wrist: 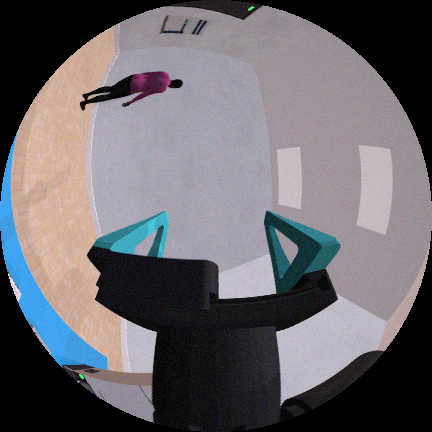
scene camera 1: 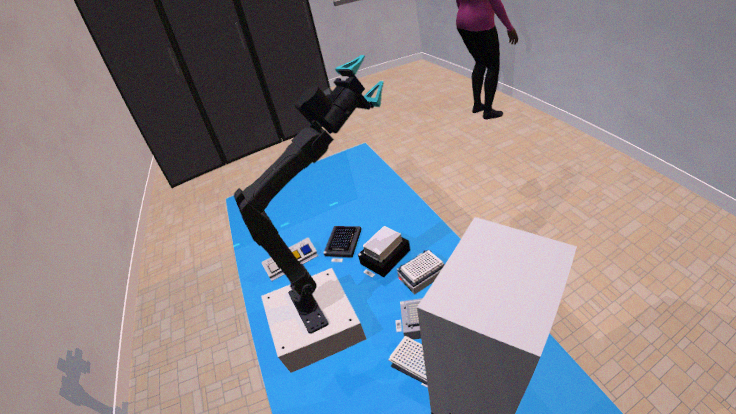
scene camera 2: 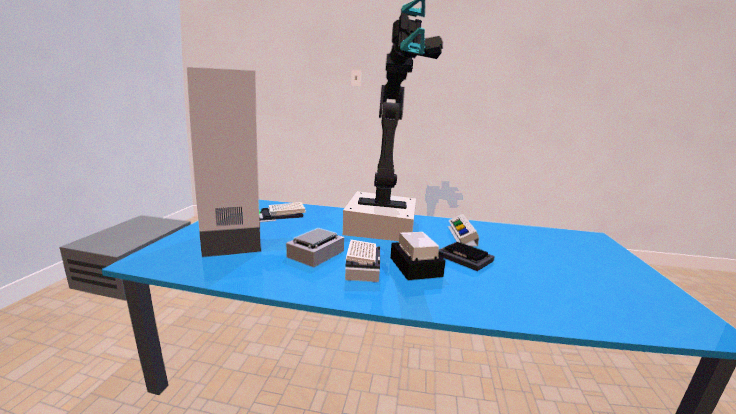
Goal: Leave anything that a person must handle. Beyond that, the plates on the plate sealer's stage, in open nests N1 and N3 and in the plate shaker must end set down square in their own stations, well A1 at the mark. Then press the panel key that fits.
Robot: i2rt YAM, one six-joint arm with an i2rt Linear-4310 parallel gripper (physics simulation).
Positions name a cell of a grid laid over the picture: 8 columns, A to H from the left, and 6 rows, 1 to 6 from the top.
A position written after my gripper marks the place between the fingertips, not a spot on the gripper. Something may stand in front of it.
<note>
My gripper (scene camera 1: E1) is open, with nothing in its grasp. I also see a tall grey cabinet (scene camera 1: F5) and a button box (scene camera 1: D4).
My gripper also shows in the wrist view (wrist: D4). The tall grey cabinet is seen too in the wrist view (wrist: C6) and in scene camera 2 (scene camera 2: C2).
</note>
